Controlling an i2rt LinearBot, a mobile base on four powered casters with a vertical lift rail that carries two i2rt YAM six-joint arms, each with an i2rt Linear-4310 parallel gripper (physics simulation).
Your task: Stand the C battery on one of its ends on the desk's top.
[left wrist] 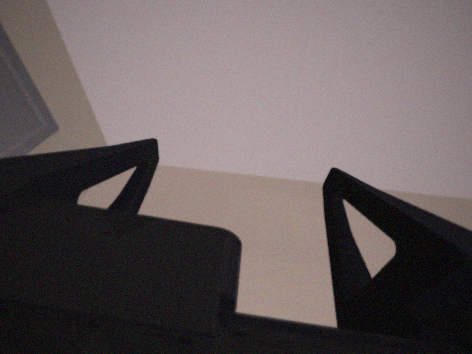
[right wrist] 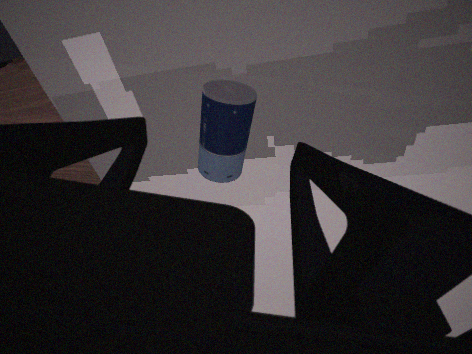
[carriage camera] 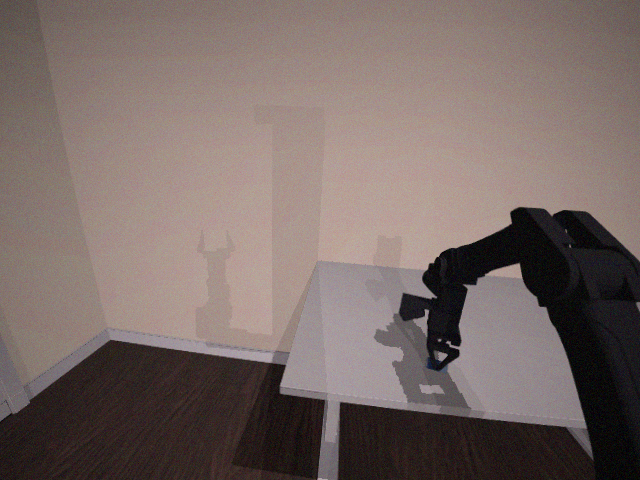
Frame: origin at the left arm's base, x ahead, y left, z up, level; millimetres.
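Where they show: left gripper, fingertip midpoint: (left wrist: 242, 163); right gripper, fingertip midpoint: (right wrist: 220, 142) (carriage camera: 436, 359).
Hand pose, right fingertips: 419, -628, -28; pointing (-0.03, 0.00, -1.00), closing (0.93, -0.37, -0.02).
After its pixels a point has its place, as x, y, z.
The C battery (carriage camera: 430, 363) {414, -614, -36} (right wrist: 225, 130) {422, -624, -30}, dark blue with a light blue band and a grey end face, lies on its side on the white desk's top (carriage camera: 351, 356) {443, -421, -56} (right wrist: 274, 260) {424, -772, -57}. My right gripper (carriage camera: 439, 367) {419, -628, -28} (right wrist: 220, 142) {419, -628, -28} is open and points down at the battery. In the right wrist view the battery shows in the gap between the fingertips, gripped by neither. In the carriage camera the fingers partly hide it. My left gripper (left wrist: 242, 163) {24, 7, 440} is open and empty, facing a pale surface and a beige wall, away from the desk.
The desk's front edge (carriage camera: 444, 409) {315, -612, -66} runs below the battery, with dark wood floor (carriage camera: 170, 408) {777, 384, -777} in front and at the left. The beige wall (carriage camera: 180, 155) {1166, 415, 429} stands behind the desk. Shadows of the arm fall across the desk's top around the battery.
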